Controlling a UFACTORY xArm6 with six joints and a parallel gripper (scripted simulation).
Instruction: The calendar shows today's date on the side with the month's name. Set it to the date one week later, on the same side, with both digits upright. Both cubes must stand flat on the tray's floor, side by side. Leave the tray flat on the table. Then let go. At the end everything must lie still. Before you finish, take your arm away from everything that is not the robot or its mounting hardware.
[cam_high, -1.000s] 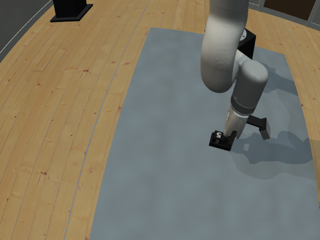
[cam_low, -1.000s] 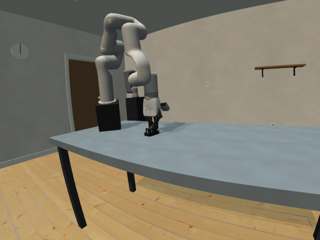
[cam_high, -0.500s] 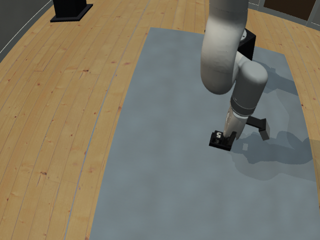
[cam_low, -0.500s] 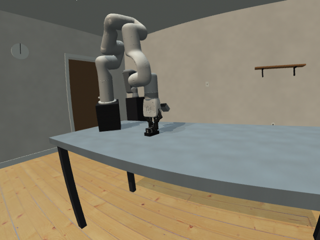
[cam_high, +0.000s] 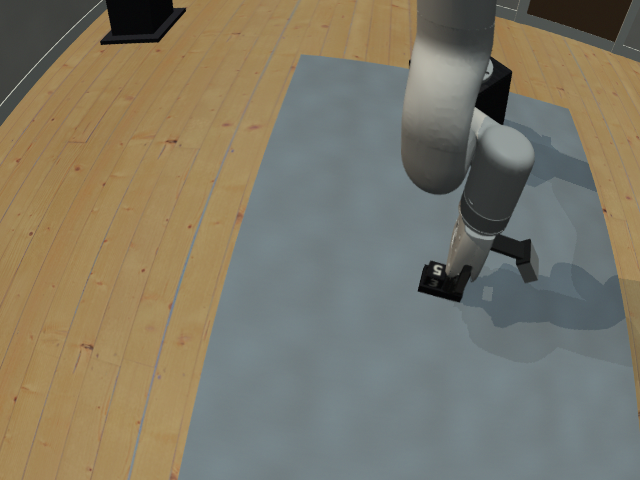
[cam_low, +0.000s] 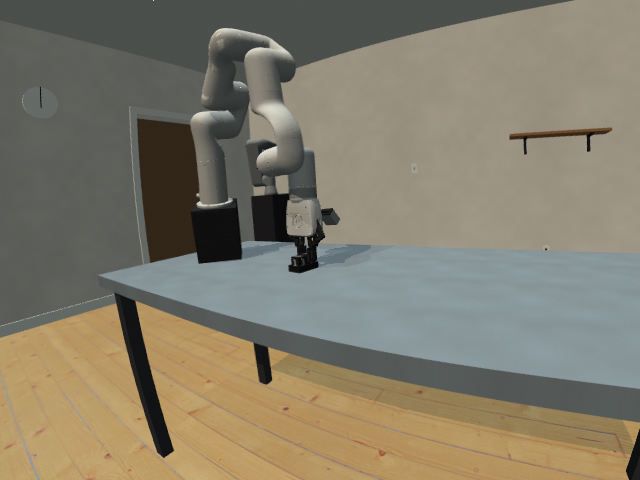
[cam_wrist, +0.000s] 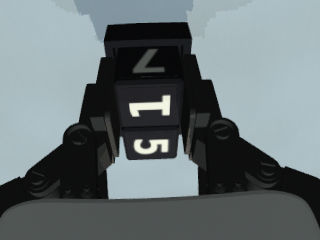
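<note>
Now: hand 2 cm to the left of the black tray and 3 cm above it.
</note>
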